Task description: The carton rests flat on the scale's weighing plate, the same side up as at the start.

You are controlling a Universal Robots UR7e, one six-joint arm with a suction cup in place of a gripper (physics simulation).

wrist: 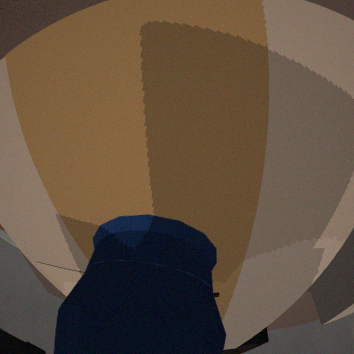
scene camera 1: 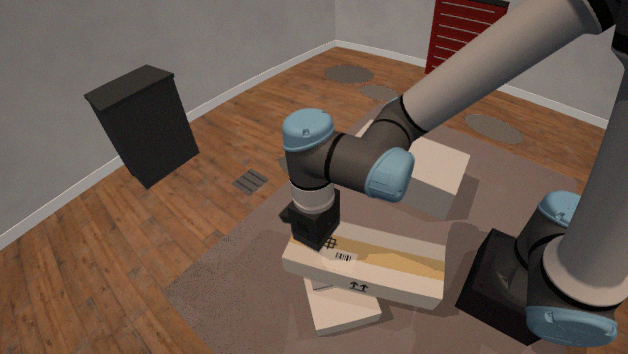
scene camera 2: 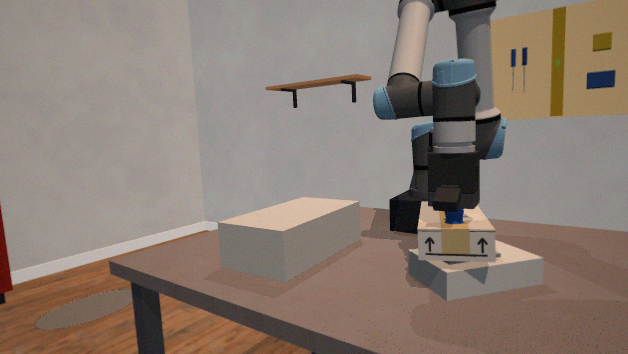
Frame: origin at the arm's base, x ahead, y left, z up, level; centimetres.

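Seen in the pictures: hand at its tool point: (wrist: 160, 231) (scene camera 2: 454, 228); arm's base at its link origin: (scene camera 1: 521, 276).
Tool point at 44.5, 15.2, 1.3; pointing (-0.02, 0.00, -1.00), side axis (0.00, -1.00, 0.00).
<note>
Pixels of each thing's top centre, then the offset from my tool point to it, as dx, dy, dz. Level surfaces: height alone.
- carton at its top centre: (wrist: 183, 342) (scene camera 1: 367, 251) (scene camera 2: 450, 208) -10.5, -2.9, +1.6
- scale at its top centre: (scene camera 2: 472, 246) (scene camera 1: 336, 275) -6.1, +2.4, -5.1
- grey weighing plate at its top centre: (scene camera 1: 332, 261) -3.5, -0.1, -5.1
- large plain box at its top centre: (scene camera 2: 295, 210) (scene camera 1: 408, 151) -5.8, -41.7, -0.7
- table at its surface level: dz -12.1
The carton (scene camera 1: 400, 260) (scene camera 2: 456, 243) (wrist: 200, 125) is long, white and flat, with tan tape along its top and up-arrows pointing up on its sides. It looks level. The scale (scene camera 1: 345, 312) (scene camera 2: 495, 285) is a low white block under the carton's near part in scene camera 1; the carton's long end reaches past it toward the robot base. Thin slivers of the grey weighing plate (scene camera 1: 320, 286) show at the carton's underside. The carton is at or very close to the plate; contact is hidden. My gripper's blue suction cup (scene camera 2: 455, 217) (wrist: 150, 235) is pressed on the tape near one end, holding the carton.
A large plain box (scene camera 1: 440, 167) (scene camera 2: 290, 250) stands on the table (scene camera 1: 240, 280) (scene camera 2: 350, 295), left of the scale in scene camera 2. The black robot base mount (scene camera 1: 482, 295) (scene camera 2: 404, 215) stands beyond the carton's far end.
</note>
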